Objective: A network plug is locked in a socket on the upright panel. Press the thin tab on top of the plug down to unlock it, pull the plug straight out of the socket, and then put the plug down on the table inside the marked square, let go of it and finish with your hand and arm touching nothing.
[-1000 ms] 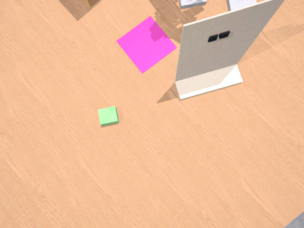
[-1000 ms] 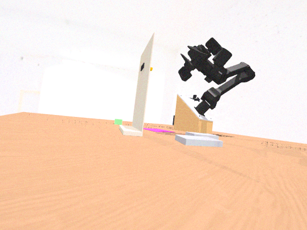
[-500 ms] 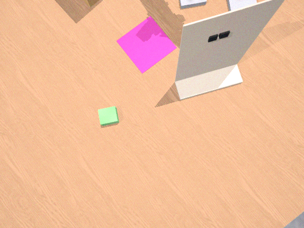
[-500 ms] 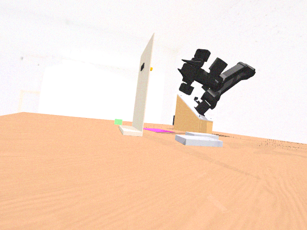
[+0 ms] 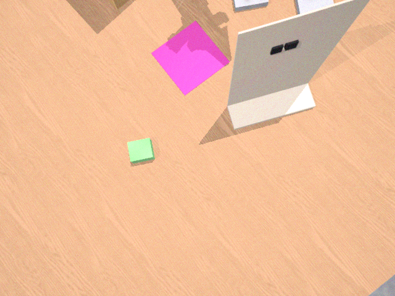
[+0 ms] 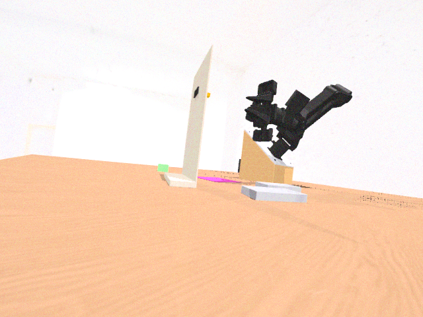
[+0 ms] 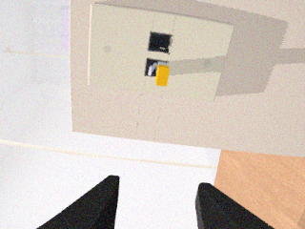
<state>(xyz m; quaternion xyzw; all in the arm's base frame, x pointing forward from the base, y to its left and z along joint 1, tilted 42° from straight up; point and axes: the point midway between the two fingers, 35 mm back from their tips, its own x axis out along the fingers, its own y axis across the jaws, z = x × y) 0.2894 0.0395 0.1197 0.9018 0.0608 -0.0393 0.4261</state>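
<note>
Now: the network plug 120 mm ahead of my gripper tip and 40 mm to the right of it. Round my gripper tip: magenta marked square 30 mm behind, 130 mm to the right, 230 mm below; cream panel 140 mm ahead, 50 mm to the right, 90 mm below; green cube 90 mm ahead, 320 mm to the right, 220 mm below.
</note>
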